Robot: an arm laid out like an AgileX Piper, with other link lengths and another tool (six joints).
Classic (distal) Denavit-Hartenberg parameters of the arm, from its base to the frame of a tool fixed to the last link. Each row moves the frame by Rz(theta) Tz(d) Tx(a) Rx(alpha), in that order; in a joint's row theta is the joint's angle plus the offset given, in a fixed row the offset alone. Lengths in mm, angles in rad.
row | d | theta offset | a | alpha
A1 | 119.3 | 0 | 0 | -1.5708
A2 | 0 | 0.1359 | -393.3 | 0
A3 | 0 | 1.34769 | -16.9 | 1.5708
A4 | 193.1 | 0 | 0 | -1.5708
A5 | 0 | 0 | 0 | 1.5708
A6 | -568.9 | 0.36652 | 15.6 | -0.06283
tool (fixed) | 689.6 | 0 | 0 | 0
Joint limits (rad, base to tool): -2.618..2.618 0..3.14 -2.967..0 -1.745..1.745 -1.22..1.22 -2.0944..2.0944
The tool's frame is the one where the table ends.
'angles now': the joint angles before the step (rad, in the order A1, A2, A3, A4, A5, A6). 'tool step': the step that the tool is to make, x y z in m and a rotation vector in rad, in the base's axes. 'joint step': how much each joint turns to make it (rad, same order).
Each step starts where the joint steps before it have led.
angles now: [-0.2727, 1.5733, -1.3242, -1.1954, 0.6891, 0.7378]
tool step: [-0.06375, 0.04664, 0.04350, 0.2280, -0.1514, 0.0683]
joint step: [0.0190, -0.2046, 0.0098, 0.4080, 0.0032, -0.1967]
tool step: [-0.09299, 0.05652, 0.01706, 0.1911, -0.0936, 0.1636]
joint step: [0.0028, -0.2597, 0.0929, 0.4379, 0.0307, -0.2775]
